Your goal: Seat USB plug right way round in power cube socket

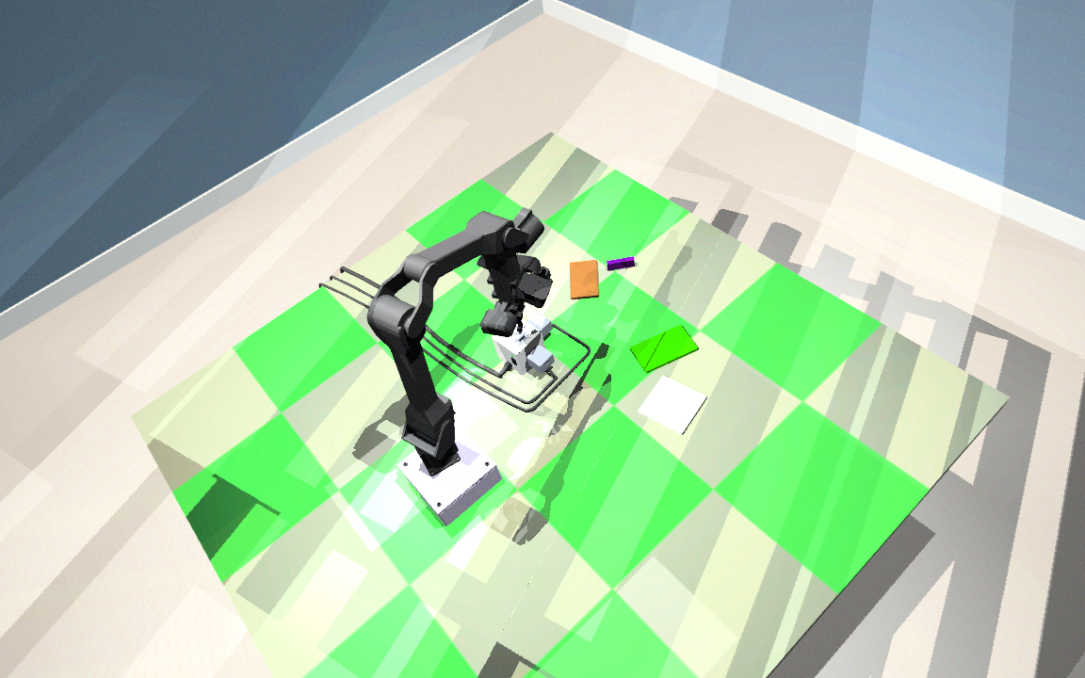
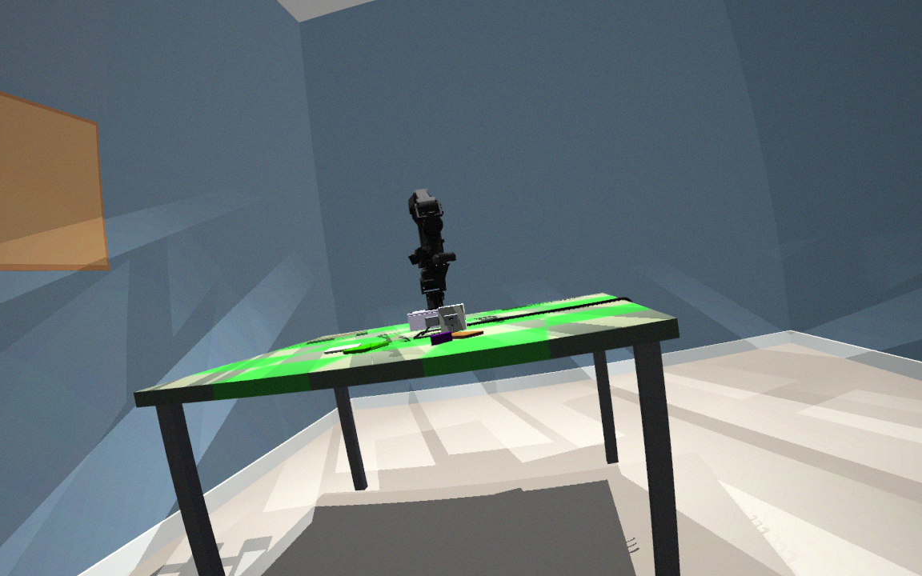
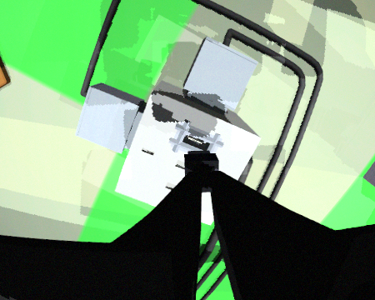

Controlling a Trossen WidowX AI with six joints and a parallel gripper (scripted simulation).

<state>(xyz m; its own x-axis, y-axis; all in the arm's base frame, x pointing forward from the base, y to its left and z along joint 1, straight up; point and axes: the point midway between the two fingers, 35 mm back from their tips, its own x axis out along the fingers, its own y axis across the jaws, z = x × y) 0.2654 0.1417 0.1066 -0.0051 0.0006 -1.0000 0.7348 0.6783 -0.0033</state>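
Now: the dark USB plug 20 mm below my gripper tip. From my gripper tip the other things lie so: green pad: 250 mm ahead, 150 mm to the right, 130 mm below; then orange block: 210 mm ahead, 130 mm below, 120 mm to the left; then metal socket frame: 70 mm below.
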